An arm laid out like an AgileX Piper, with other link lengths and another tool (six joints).
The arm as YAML. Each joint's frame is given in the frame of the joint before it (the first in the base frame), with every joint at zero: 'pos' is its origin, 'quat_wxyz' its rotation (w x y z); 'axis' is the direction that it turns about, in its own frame. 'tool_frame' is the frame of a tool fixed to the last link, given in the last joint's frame.
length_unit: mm
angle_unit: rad
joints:
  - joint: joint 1
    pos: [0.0, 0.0, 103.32]
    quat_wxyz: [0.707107, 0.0, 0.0, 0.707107]
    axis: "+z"
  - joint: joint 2
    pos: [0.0, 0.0, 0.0]
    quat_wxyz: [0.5, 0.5, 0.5, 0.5]
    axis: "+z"
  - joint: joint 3
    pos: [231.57, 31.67, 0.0]
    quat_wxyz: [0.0, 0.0, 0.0, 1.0]
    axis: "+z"
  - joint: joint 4
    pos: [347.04, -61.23, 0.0]
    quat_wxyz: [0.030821, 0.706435, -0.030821, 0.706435]
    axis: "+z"
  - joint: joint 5
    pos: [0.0, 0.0, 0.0]
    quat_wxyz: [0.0, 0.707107, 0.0, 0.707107]
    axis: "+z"
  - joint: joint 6
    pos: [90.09, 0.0, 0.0]
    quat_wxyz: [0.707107, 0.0, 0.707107, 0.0]
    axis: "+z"
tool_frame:
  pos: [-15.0, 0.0, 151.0]
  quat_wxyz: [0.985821, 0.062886, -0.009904, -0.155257]
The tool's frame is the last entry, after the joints.
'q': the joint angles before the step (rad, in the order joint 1, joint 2, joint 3, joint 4, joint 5, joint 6). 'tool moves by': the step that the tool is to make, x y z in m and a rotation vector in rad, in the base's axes. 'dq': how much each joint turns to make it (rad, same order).
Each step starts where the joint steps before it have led.
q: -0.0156, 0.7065, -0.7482, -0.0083, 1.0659, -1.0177
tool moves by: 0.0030, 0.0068, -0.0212, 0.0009, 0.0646, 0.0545
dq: 0.0001, 0.0690, -0.0015, 0.0351, -0.0024, -0.0620
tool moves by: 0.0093, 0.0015, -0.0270, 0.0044, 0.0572, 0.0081
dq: -0.0001, 0.0952, 0.0000, 0.0090, -0.0377, -0.0108
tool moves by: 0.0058, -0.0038, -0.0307, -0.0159, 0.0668, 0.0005
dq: -0.0001, 0.1002, 0.0003, -0.0168, -0.0340, -0.0002
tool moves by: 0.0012, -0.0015, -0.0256, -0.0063, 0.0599, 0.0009
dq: 0.0003, 0.0807, -0.0004, -0.0075, -0.0206, 0.0004
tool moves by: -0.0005, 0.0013, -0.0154, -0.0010, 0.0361, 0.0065
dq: 0.0043, 0.0474, 0.0003, -0.0006, -0.0116, -0.0023
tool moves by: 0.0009, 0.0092, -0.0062, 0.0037, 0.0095, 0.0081
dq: 0.0286, 0.0204, 0.0001, -0.0041, -0.0112, 0.0229
